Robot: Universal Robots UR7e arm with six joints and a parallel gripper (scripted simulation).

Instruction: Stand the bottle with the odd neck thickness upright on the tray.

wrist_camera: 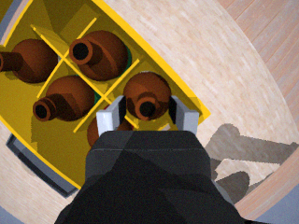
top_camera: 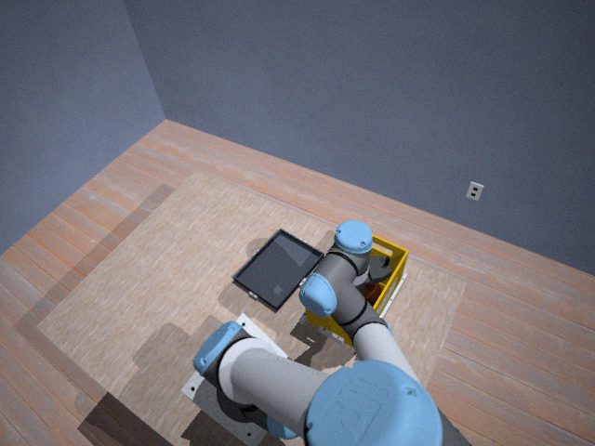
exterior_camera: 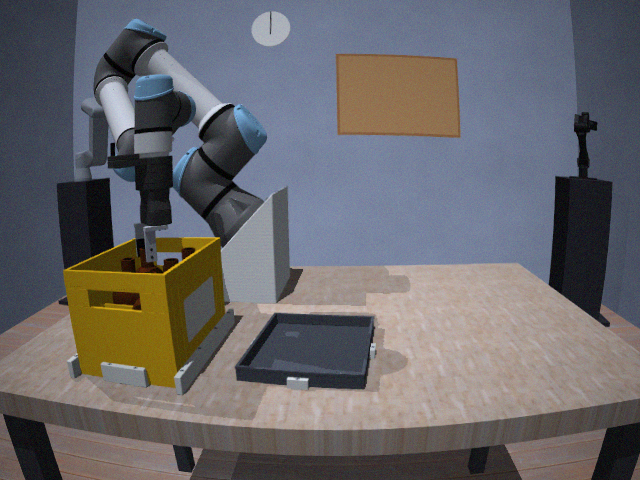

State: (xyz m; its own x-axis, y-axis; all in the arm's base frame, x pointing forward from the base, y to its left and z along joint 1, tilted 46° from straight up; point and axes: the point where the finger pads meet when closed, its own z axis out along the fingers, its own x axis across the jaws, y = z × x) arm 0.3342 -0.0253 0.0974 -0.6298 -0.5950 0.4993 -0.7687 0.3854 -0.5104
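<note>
Now: the yellow crate 90 mm ahead of my hand, 60 mm to the left of it and 80 mm below it. Round my hand: dark tray 30 mm ahead, 320 mm to the left, 150 mm below; then bottle 170 mm ahead, 110 mm to the left, 70 mm below.
</note>
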